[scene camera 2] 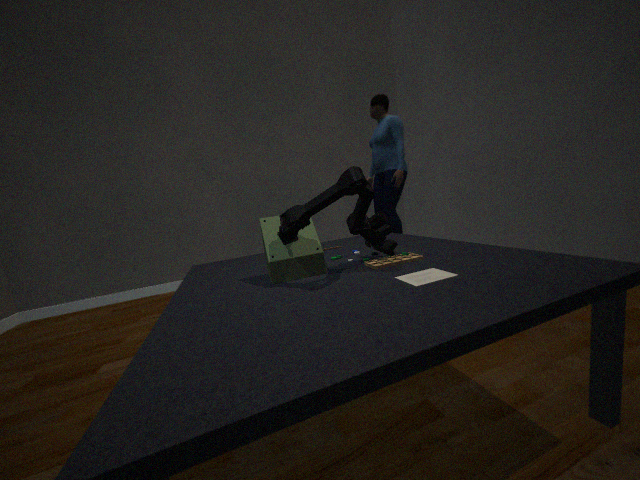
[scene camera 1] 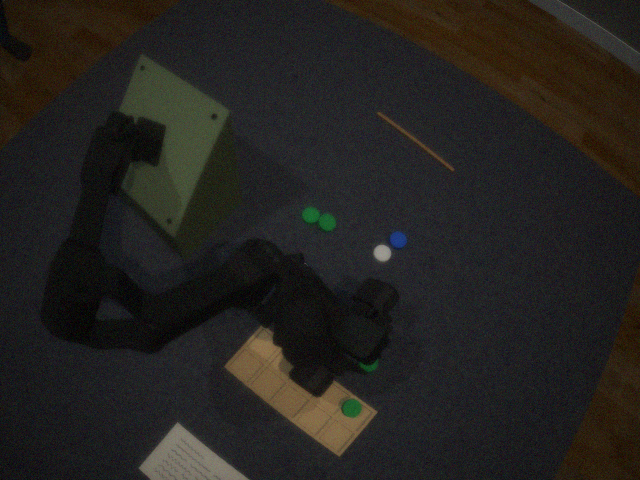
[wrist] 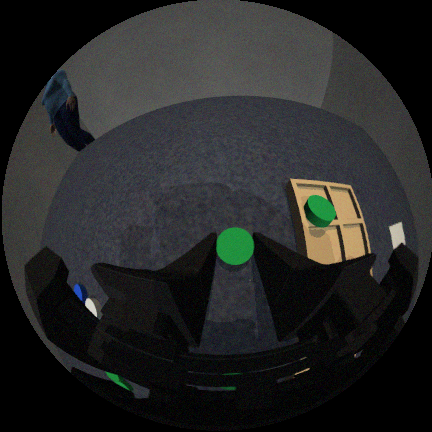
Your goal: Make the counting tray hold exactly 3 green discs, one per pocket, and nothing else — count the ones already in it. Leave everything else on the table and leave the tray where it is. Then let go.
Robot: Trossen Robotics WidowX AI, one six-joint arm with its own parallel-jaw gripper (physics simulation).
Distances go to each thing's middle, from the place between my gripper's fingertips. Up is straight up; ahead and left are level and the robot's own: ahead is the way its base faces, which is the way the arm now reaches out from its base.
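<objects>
White paper card (scene camera 1: pixel 179 447): my hand is 300 mm to the left of it, 130 mm past it and 10 mm above it. Tan counting tray (scene camera 1: pixel 259 364): 90 mm to the right of my hand and 70 mm behind it. Going by their middles, the tray is the nearest to my hand of the things named here.
</objects>
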